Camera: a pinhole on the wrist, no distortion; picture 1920 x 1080 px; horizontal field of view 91.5 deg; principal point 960.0 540.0 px. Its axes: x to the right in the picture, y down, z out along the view. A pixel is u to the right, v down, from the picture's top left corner.
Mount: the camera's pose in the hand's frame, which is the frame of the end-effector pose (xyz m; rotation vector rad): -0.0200 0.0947 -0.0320 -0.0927 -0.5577 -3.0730
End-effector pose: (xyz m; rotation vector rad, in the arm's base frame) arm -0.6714 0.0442 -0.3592 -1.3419 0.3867 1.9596
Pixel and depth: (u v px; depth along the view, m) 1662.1 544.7 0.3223
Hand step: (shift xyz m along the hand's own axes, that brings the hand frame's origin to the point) -0.2436 0.2050 0.2846
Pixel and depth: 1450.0 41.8 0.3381
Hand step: -0.1830 0.3811 0.2317
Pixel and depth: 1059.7 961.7 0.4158
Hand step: -0.0361 0.0651 0.4250
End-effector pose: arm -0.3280 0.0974 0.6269 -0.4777 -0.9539 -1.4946
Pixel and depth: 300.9 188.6 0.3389
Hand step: 0.2337 0.3345 0.2254
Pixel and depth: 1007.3 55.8 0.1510
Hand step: -0.0214 0.2209 0.0822
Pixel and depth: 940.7 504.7 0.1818
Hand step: -0.0064 0.1651 0.1353
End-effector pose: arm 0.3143 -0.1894 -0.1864 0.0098 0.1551 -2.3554
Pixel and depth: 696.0 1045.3 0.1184
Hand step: 0.0217 0.0766 0.0990
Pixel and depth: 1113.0 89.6 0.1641
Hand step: -0.0399 0.2262 0.0953
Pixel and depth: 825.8 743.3 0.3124
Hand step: 0.0439 0.1412 0.2810
